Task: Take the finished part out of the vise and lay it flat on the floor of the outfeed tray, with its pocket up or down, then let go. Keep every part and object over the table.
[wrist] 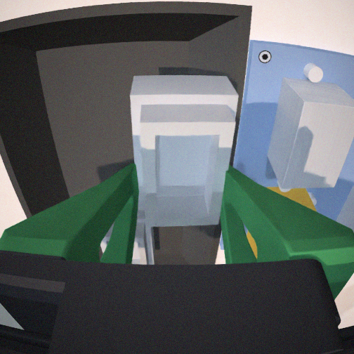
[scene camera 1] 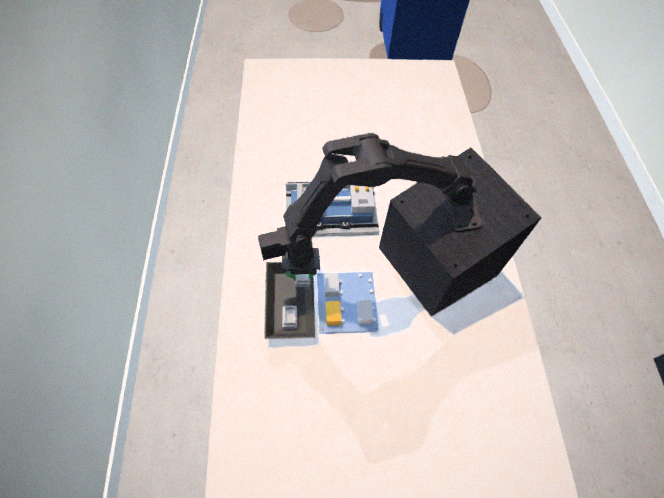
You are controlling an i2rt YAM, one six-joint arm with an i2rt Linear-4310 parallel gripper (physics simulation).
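Places are measured from the arm's base along level axes (x ahead, y left, z up), in millimetres.
Pixels of known places: gripper, fingertip midpoint: (scene camera 1: pixel 302 277); arm's base, link origin: (scene camera 1: pixel 459 196).
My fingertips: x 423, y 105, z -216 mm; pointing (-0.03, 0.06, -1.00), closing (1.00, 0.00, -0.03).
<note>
Ahead of a thing's pixels: the offset from my fingertips to its top centre.
The finished part, a pale grey block with a pocket @(dx -1, dy -9, dz +16 mm) (scene camera 1: pixel 303 280) (wrist: pixel 182 112), is held between the green fingers of my gripper (scene camera 1: pixel 300 276) (wrist: pixel 178 174). The gripper is shut on it, over the back right part of the dark outfeed tray (scene camera 1: pixel 267 300) (wrist: pixel 85 30). In the wrist view the pocket faces the camera. The part's height above the tray floor is hard to tell. Another light grey part @(dx +40, dy +100, dz -25 mm) (scene camera 1: pixel 289 316) lies in the tray toward the front. The vise @(dx -105, dy -276, dz +27 mm) (scene camera 1: pixel 348 219) stands behind, partly hidden by the arm.
Right beside the tray is a blue board (scene camera 1: pixel 351 292) (wrist: pixel 255 120) with pegs, a white block @(dx -85, dy +6, dz -28 mm) (scene camera 1: pixel 332 284) (wrist: pixel 315 135), a yellow block @(dx -83, dy +96, dz -28 mm) (scene camera 1: pixel 333 313) (wrist: pixel 292 196) and a grey block @(dx -174, dy +98, dz -28 mm) (scene camera 1: pixel 365 311). A large black box (scene camera 1: pixel 412 257) under the arm's base stands at the right.
</note>
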